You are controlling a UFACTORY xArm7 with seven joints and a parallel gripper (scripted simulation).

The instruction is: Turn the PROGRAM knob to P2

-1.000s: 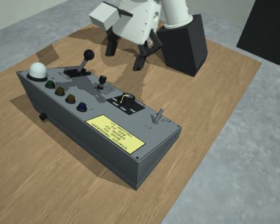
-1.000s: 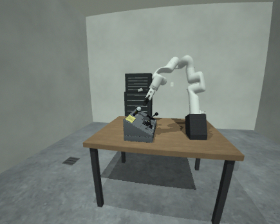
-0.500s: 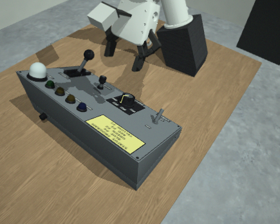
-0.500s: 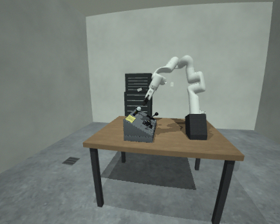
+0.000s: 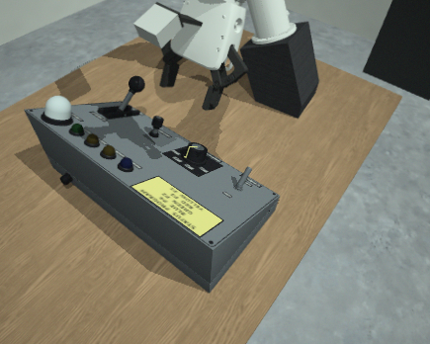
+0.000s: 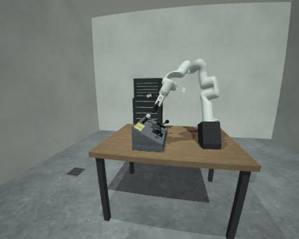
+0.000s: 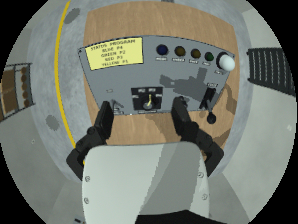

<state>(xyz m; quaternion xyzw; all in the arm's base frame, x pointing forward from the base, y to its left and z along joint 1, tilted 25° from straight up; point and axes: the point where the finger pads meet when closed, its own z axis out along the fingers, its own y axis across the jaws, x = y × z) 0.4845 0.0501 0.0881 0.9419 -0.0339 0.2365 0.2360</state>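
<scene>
Now: hand 21 cm above the grey console, 7 cm to the left of it and 2 cm past it. From my hand the other things lie so: metal toggle switch: 19 cm below, 11 cm to the left, 2 cm behind; then small slider knob: 18 cm below, 13 cm to the right, 6 cm behind; then ball-topped lever: 24 cm to the right, 18 cm below, 11 cm behind.
</scene>
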